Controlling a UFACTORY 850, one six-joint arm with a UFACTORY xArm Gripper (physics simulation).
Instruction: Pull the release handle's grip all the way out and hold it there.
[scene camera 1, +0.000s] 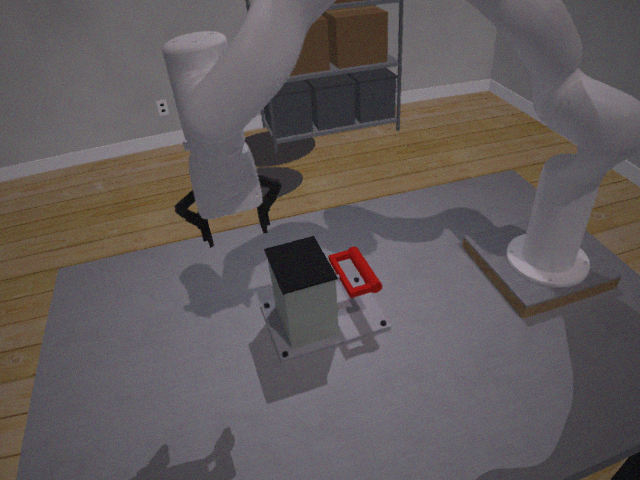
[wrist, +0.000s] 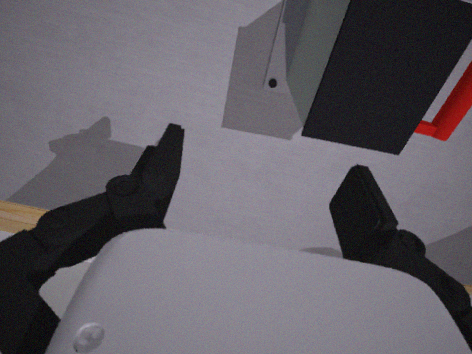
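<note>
The release handle's red grip (scene camera 1: 366, 269) (wrist: 456, 107) is a rectangular loop on the side of a pale green box (scene camera 1: 312, 315) (wrist: 320, 65) with a black top (scene camera 1: 300, 263) (wrist: 387, 75). In the scene view the grip is on the box's right side, facing the robot base; in the wrist view part of it shows at the right edge. My gripper (scene camera 1: 238, 239) (wrist: 263, 168) is open and points down, with nothing between its fingers. It hangs above the table, behind and left of the box in the scene view, apart from box and grip.
The box stands on a light base plate (scene camera 1: 361, 324) with dark screws, on the grey table (scene camera 1: 155, 372). The robot's base stands on a wood-edged block (scene camera 1: 496, 281) at the right. A shelf unit (scene camera 1: 399, 98) with boxes stands behind the table.
</note>
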